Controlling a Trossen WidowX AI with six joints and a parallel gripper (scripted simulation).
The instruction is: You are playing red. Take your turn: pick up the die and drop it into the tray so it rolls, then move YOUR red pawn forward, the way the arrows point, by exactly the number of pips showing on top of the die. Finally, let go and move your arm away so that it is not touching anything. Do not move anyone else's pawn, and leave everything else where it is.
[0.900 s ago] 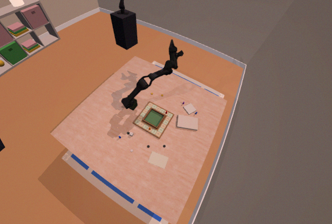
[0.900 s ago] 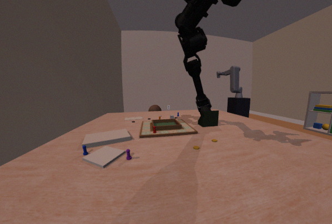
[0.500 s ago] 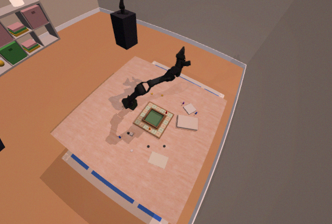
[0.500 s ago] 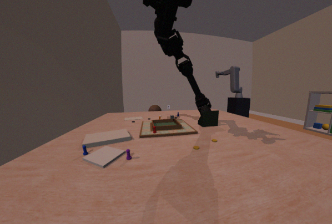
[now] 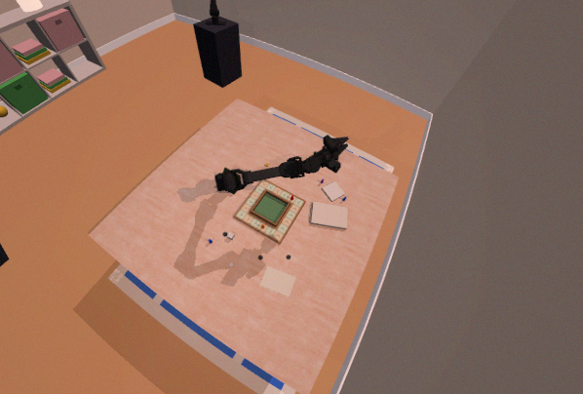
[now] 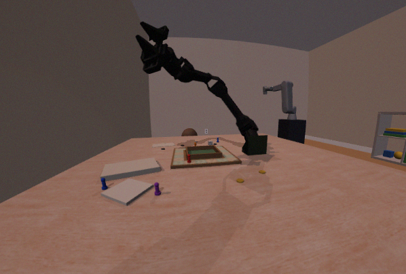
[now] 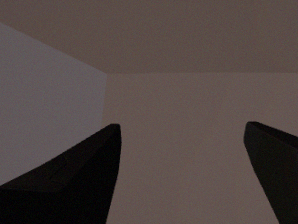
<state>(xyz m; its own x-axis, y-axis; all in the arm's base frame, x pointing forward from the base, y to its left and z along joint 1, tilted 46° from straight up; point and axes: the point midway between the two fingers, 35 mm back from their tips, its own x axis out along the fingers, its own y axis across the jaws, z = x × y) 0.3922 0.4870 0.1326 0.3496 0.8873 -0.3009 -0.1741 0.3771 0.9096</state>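
The white die lies 50 cm to the right of my gripper tip, 45 cm below it and 24 cm behind it. The rest, counted from my gripper tip: red pawn (44 cm below, 13 cm to the right, 13 cm behind); green tray (46 cm below, 25 cm to the right, 18 cm behind); purple pawn (45 cm below, 9 cm to the left, 6 cm behind).
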